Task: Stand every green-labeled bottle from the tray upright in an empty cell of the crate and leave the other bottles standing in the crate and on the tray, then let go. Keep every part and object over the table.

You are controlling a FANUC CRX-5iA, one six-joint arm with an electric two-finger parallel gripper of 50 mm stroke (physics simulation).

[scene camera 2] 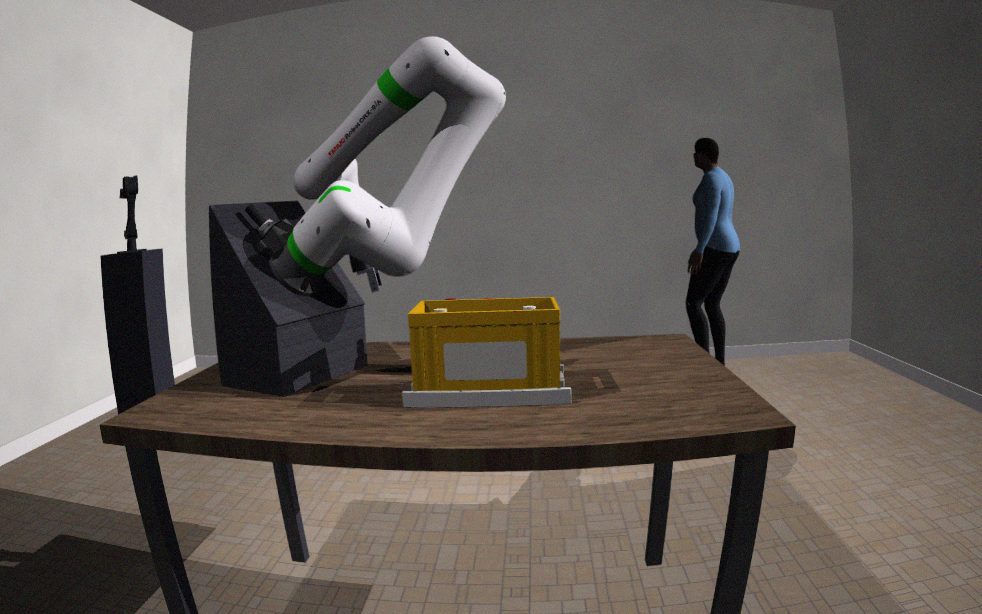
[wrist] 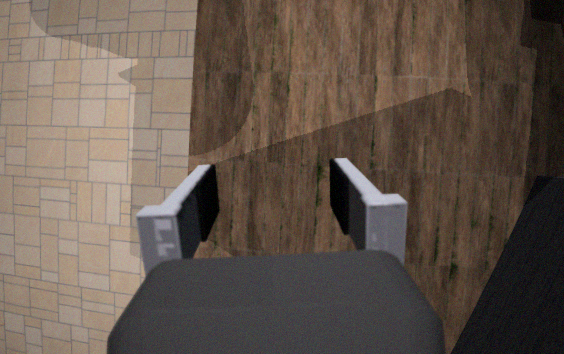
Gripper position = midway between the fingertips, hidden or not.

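The gripper (wrist: 273,185) is visible, as is a white rail (scene camera 2: 546,396).
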